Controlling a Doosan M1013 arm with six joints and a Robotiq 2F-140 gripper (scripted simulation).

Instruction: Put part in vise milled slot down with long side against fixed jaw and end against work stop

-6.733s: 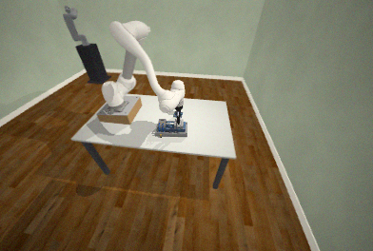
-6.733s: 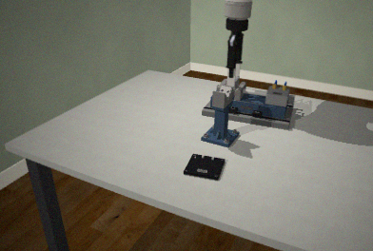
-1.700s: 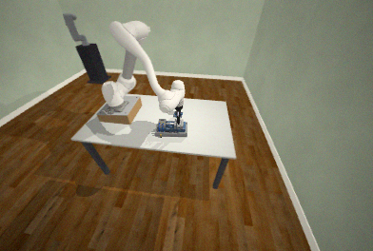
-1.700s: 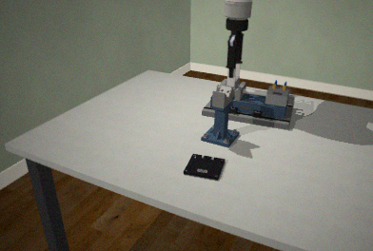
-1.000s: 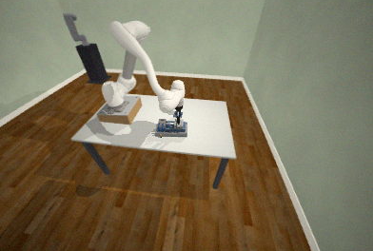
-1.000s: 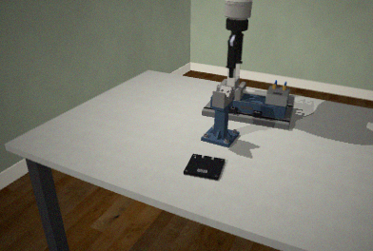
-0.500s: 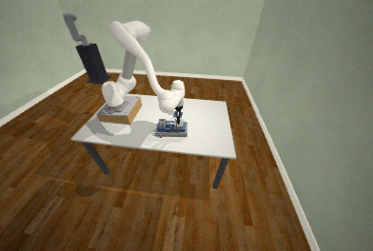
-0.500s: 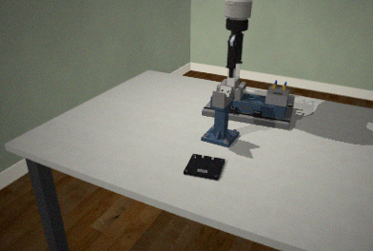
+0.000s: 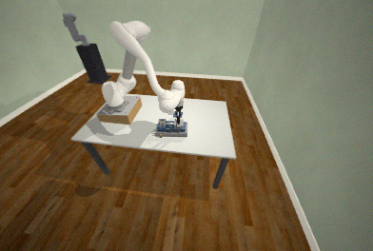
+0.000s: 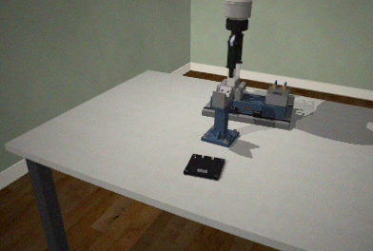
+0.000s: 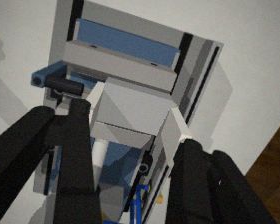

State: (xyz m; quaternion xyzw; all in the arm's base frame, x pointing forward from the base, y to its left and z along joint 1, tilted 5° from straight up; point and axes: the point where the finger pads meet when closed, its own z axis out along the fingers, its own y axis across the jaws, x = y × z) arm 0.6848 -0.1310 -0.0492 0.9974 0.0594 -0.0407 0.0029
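Now: hand 3 cm above the part. Also, from my hand: cylinder rod 9 cm behind, 5 cm below, 1 cm to the left; then fixed jaw 5 cm below, 3 cm ahead, 2 cm to the left; then work stop 7 cm to the left, 3 cm below, 1 cm behind.
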